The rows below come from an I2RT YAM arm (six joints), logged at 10 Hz.
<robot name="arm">
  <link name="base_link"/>
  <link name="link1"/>
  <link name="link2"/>
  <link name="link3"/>
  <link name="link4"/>
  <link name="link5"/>
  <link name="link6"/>
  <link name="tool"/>
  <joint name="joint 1" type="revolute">
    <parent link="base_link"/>
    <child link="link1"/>
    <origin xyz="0 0 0.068" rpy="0 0 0"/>
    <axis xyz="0 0 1"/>
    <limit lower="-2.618" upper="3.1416"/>
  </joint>
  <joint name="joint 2" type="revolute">
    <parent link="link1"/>
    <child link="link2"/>
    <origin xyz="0.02 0.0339 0.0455" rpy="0 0 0"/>
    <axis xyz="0 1 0"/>
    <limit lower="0" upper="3.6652"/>
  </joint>
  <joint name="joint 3" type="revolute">
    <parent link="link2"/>
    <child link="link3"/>
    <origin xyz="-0.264 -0.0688 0" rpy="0 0 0"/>
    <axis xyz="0 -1 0"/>
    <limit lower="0" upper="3.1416"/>
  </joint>
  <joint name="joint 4" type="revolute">
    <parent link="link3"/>
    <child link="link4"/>
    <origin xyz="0.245 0.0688 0.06" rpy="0 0 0"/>
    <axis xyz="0 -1 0"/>
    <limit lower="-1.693" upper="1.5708"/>
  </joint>
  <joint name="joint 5" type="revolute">
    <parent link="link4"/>
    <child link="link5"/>
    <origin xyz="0.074 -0.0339 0.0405" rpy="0 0 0"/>
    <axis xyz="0 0 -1"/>
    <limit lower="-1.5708" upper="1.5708"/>
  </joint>
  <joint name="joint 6" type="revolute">
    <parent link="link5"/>
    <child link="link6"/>
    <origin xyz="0.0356 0 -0.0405" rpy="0 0 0"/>
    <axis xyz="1 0 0"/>
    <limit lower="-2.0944" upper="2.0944"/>
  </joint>
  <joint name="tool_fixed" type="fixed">
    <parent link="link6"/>
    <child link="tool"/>
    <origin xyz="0 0 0" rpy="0 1.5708 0"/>
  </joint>
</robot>
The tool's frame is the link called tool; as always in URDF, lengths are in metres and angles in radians.
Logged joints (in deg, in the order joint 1, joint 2, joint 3, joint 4, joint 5, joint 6), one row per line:
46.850 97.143 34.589 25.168 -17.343 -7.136
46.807 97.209 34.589 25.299 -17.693 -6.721
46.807 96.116 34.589 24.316 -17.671 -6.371
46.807 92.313 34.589 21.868 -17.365 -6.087
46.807 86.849 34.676 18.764 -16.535 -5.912
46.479 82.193 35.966 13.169 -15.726 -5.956
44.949 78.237 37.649 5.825 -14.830 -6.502
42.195 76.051 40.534 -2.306 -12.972 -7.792
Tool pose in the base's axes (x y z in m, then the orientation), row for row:
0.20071 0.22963 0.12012 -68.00 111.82 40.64
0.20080 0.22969 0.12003 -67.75 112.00 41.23
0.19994 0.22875 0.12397 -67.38 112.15 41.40
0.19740 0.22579 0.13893 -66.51 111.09 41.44
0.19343 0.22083 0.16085 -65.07 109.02 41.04
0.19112 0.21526 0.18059 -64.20 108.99 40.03
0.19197 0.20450 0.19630 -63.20 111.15 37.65
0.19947 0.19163 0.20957 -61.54 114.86 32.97
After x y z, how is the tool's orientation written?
As a rotation vector, in degrees.
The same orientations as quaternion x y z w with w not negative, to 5 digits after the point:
-0.46175 0.75930 0.27596 0.36620
-0.45969 0.75994 0.27975 0.36458
-0.45720 0.76098 0.28091 0.36465
-0.45352 0.75751 0.28257 0.37503
-0.44795 0.75051 0.28252 0.39530
-0.44321 0.75241 0.27635 0.40134
-0.43531 0.76557 0.25932 0.39643
-0.42209 0.78780 0.22613 0.38741

